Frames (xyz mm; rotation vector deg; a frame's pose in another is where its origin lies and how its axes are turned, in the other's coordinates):
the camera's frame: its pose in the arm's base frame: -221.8 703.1 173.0 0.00 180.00 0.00
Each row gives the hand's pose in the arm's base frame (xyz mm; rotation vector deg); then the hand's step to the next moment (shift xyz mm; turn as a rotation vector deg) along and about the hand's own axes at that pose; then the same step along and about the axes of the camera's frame.
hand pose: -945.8 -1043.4 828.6 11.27 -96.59 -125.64
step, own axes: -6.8 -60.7 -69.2 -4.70 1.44 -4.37
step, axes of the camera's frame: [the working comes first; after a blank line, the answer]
step, axes of the arm's base frame: 16.7 -46.8 -77.8 6.06 -2.53 -0.35

-16.7 -46.8 77.8 -6.06 -2.53 0.35
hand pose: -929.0 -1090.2 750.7 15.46 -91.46 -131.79
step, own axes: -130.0 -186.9 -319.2 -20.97 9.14 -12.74
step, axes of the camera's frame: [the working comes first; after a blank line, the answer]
step, axes of the arm's base frame: 198.4 -170.6 -292.0 25.20 -6.27 3.37

-198.4 -170.6 292.0 -25.20 -6.27 -3.37
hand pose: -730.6 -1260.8 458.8 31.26 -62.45 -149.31
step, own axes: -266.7 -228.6 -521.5 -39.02 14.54 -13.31
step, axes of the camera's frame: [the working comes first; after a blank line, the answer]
step, axes of the arm's base frame: 444.4 -68.8 -439.4 42.11 -3.49 11.22

-444.4 -68.8 439.4 -42.11 -3.49 -11.22
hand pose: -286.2 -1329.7 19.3 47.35 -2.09 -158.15
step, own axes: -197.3 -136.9 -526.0 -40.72 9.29 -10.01
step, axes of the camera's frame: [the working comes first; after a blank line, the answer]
step, axes of the arm's base frame: 411.9 208.5 -348.2 40.43 1.85 14.38

-411.9 208.5 348.2 -40.43 1.85 -14.38
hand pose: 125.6 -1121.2 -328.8 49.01 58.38 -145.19
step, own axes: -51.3 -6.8 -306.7 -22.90 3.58 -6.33
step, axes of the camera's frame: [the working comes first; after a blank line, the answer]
step, axes of the arm's base frame: 166.3 221.6 -141.4 22.28 2.70 8.57

-166.3 221.6 141.4 -22.28 2.70 -8.57
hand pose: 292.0 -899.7 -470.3 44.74 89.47 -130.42
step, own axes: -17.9 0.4 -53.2 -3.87 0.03 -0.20
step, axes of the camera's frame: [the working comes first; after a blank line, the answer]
step, axes of the arm's base frame: 29.6 47.5 -4.6 3.23 -0.13 2.13

-29.6 47.5 4.6 -3.23 -0.13 -2.13
